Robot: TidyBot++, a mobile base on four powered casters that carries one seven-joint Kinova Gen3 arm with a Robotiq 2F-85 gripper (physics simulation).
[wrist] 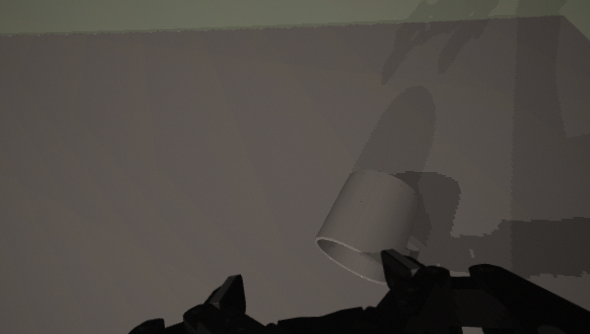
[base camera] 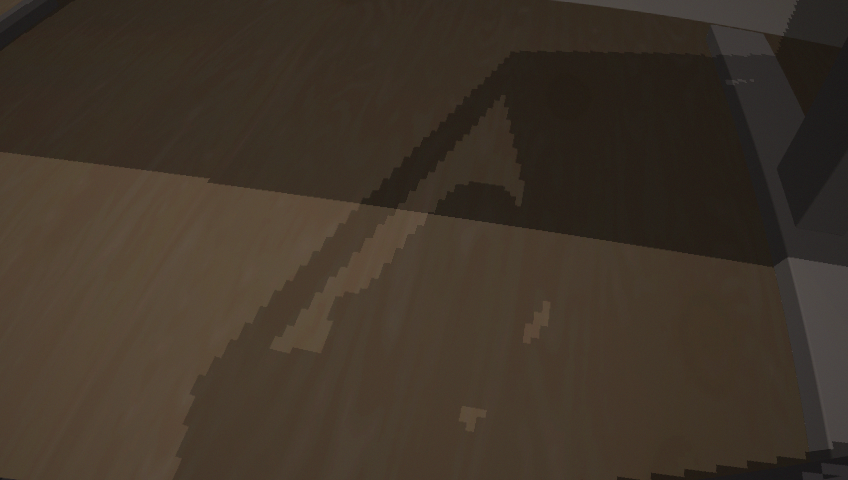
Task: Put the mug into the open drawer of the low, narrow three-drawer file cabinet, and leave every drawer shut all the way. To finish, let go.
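Places are measured from the arm's base along level axes (x ahead, y left, z up), in centimetres.
Pixels of known places: gripper, fingertip midpoint: (wrist: 313,278).
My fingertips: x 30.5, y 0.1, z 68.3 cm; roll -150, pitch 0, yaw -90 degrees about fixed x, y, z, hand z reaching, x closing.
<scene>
Behind a point stands the place of what it marks.
A plain grey-white mug (wrist: 372,215) {x 35.6, y -6.1, z 63.4 cm} appears to lie on its side on a broad grey-brown surface (wrist: 175,160) {x 52.5, y 18.0, z 55.4 cm} in the wrist view. Its open mouth faces the bottom left of the view. A small part of its handle shows at its lower right, mostly hidden behind a finger. My gripper (wrist: 313,278) {x 30.5, y 0.1, z 68.3 cm} is open, with nothing between its fingers. The right fingertip overlaps the mug's rim in the view; whether they touch I cannot tell. The left fingertip is well left of the mug. The file cabinet and its drawers cannot be made out in either view.
The grey-brown surface ends at a straight edge near the top of the wrist view, with a green area (wrist: 200,15) {x 96.9, y 16.9, z 56.9 cm} beyond. Arm and gripper shadows fall across its right side. The base camera shows wooden floor (base camera: 357,404) {x 24.2, y 5.3, z -39.6 cm} with shadows, and a pale upright panel (base camera: 824,315) at the right.
</scene>
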